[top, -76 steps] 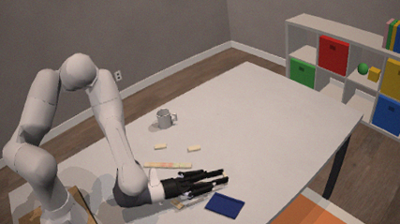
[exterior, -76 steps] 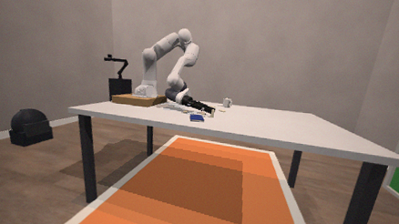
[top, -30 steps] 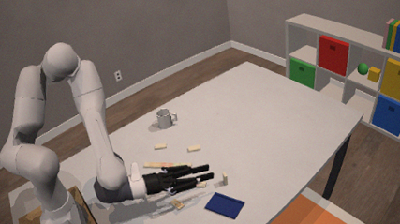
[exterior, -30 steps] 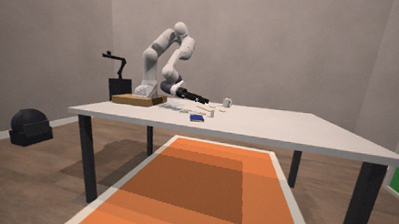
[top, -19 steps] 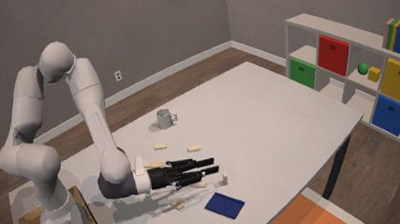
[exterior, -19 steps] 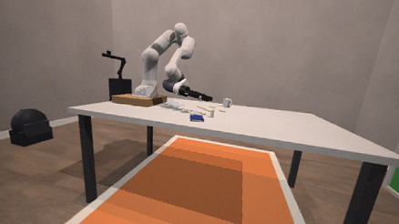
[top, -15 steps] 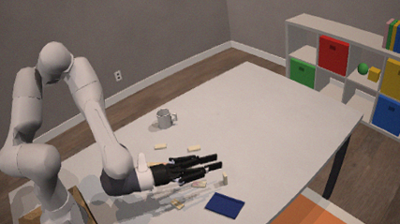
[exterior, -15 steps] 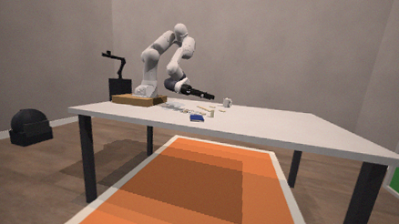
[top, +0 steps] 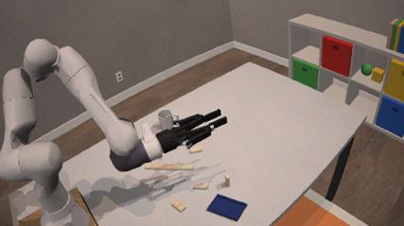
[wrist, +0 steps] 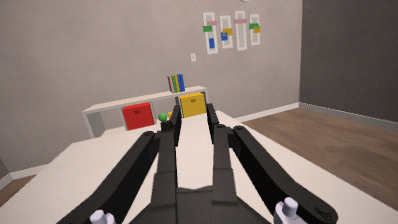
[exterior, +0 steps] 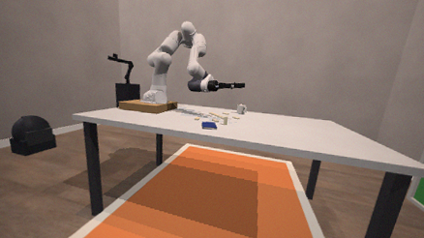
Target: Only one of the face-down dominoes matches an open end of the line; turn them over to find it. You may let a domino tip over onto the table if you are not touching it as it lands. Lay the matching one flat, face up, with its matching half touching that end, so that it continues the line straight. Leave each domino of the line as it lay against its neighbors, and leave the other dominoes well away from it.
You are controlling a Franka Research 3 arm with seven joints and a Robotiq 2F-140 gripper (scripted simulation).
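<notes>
My gripper is now 120 mm past the blue book, 190 mm to the left of it and 240 mm above it. Round my hand: cream domino: 20 mm behind, 150 mm to the left, 240 mm below; white mug: 20 mm behind, 400 mm to the left, 210 mm below.
</notes>
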